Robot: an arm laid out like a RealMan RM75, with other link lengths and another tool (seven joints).
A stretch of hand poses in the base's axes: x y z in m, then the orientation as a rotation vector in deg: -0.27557, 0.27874, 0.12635, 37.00, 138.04, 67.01; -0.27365, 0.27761, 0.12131, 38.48, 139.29, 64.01; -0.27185, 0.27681, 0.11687, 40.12, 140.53, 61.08; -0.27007, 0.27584, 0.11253, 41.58, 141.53, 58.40; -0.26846, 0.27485, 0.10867, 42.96, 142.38, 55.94; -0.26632, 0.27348, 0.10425, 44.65, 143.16, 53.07; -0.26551, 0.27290, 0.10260, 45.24, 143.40, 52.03; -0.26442, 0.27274, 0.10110, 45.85, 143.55, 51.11; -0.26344, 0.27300, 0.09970, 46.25, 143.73, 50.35; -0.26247, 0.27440, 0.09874, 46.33, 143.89, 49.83; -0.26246, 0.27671, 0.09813, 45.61, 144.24, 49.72; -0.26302, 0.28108, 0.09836, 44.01, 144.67, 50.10; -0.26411, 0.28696, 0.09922, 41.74, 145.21, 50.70; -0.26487, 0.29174, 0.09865, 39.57, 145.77, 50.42; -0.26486, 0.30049, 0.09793, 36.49, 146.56, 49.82; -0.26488, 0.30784, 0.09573, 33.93, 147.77, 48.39; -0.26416, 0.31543, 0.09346, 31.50, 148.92, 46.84; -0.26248, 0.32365, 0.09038, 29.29, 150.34, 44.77; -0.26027, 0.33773, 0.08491, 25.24, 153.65, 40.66; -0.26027, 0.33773, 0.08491, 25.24, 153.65, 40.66
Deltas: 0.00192, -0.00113, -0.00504, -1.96, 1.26, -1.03; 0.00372, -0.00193, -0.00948, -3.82, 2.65, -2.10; 0.00550, -0.00290, -0.01382, -5.49, 3.85, -3.10; 0.00711, -0.00389, -0.01768, -7.00, 4.96, -4.05; 0.00925, -0.00526, -0.02210, -8.71, 6.17, -5.27; 0.01006, -0.00584, -0.02375, -9.33, 6.58, -5.72; 0.01115, -0.00600, -0.02525, -9.85, 6.94, -6.19; 0.01213, -0.00574, -0.02665, -10.30, 7.23, -6.49; 0.01310, -0.00434, -0.02761, -10.66, 7.37, -6.59; 0.01311, -0.00203, -0.02822, -10.91, 7.27, -6.08; 0.01255, 0.00234, -0.02799, -11.00, 6.84, -4.96; 0.01146, 0.00822, -0.02713, -11.09, 6.19, -3.38; 0.01070, 0.01300, -0.02770, -11.75, 5.58, -2.05; 0.01071, 0.02175, -0.02842, -12.83, 4.73, -0.20; 0.01069, 0.02910, -0.03062, -14.38, 4.45, 1.40; 0.01141, 0.03669, -0.03289, -15.98, 4.23, 2.90; 0.01309, 0.04491, -0.03597, -17.89, 4.35, 4.31; 0.01530, 0.05899, -0.04144, -21.56, 5.29, 7.24; 0.01530, 0.05899, -0.04144, -21.56, 5.29, 7.24
